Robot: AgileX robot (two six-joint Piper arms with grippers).
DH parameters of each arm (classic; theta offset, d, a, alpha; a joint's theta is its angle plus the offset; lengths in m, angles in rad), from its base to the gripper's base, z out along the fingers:
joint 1: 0 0.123 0 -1.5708
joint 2: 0.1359 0 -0.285 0
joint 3: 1.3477 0 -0.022 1.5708
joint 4: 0 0.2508 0 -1.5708
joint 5: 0 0 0.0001 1.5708
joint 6: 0 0.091 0 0
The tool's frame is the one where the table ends.
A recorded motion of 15 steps. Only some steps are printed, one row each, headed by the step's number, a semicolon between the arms.
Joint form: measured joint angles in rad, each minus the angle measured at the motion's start. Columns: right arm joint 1, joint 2, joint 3, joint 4, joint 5, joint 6; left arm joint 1, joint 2, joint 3, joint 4, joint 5, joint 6.
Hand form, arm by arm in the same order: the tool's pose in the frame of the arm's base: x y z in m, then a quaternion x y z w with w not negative. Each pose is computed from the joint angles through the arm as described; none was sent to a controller.
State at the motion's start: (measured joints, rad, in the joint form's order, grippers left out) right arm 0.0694 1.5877 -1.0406 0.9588 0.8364 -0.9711; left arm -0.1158 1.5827 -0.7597 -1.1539 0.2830 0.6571
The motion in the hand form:
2: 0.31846 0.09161 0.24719 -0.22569 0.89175 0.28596 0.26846; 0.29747 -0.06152 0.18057 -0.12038 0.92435 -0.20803 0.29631
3: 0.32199 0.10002 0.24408 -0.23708 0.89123 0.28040 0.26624; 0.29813 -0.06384 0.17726 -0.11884 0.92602 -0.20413 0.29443
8: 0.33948 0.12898 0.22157 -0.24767 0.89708 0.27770 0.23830; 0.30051 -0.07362 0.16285 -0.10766 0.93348 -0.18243 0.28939
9: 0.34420 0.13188 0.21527 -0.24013 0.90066 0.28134 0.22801; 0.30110 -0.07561 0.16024 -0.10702 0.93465 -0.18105 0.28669
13: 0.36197 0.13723 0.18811 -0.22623 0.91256 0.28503 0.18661; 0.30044 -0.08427 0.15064 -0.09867 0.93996 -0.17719 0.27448
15: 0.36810 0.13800 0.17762 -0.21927 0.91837 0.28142 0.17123; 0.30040 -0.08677 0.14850 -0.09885 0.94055 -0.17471 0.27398
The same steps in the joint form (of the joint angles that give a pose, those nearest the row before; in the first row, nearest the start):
2: 0.0491 0.0400 -0.0361 -0.0220 -0.0230 0.0233; -0.0188 0.0211 0.0000 -0.0044 -0.0291 0.0090
3: 0.0773 0.0609 -0.0523 -0.0365 -0.0407 0.0280; -0.0295 0.0325 0.0000 -0.0067 -0.0420 0.0107
8: 0.1592 0.1775 -0.1224 -0.0646 -0.0810 0.0793; -0.0764 0.0820 0.0000 -0.0104 -0.1052 0.0215
9: 0.1636 0.2070 -0.1389 -0.0647 -0.0784 0.0984; -0.0837 0.0922 -0.0019 -0.0132 -0.1107 0.0213
13: 0.1659 0.3223 -0.2048 -0.0885 -0.0546 0.1464; -0.1149 0.1239 -0.0019 -0.0230 -0.1247 0.0260
15: 0.1659 0.3629 -0.2292 -0.1101 -0.0500 0.1758; -0.1258 0.1314 -0.0019 -0.0300 -0.1368 0.0263

